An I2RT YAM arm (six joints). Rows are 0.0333 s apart.
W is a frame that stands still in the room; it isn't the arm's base.
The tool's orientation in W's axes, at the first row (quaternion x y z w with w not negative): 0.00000 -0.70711 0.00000 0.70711
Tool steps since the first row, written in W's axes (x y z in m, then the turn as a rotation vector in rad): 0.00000 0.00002 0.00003 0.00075 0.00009 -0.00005; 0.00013 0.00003 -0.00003 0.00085 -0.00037 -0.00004; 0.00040 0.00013 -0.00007 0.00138 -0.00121 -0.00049; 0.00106 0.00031 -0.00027 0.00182 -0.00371 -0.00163; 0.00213 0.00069 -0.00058 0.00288 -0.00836 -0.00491; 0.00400 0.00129 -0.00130 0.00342 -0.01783 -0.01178; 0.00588 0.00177 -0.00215 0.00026 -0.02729 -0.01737; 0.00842 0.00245 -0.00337 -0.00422 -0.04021 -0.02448; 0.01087 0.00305 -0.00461 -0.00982 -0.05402 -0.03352; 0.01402 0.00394 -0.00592 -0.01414 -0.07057 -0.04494; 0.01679 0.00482 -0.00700 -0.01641 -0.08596 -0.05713
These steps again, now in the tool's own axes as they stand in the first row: 0.00003 0.00002 0.00000 -0.00005 0.00009 -0.00075; -0.00003 0.00003 -0.00013 -0.00004 -0.00037 -0.00085; -0.00007 0.00013 -0.00040 -0.00049 -0.00121 -0.00138; -0.00027 0.00031 -0.00106 -0.00163 -0.00371 -0.00182; -0.00058 0.00069 -0.00213 -0.00491 -0.00836 -0.00288; -0.00130 0.00129 -0.00400 -0.01178 -0.01783 -0.00342; -0.00215 0.00177 -0.00588 -0.01737 -0.02729 -0.00026; -0.00337 0.00245 -0.00842 -0.02448 -0.04021 0.00422; -0.00461 0.00305 -0.01087 -0.03352 -0.05402 0.00982; -0.00592 0.00394 -0.01402 -0.04494 -0.07057 0.01414; -0.00700 0.00482 -0.01679 -0.05713 -0.08596 0.01641
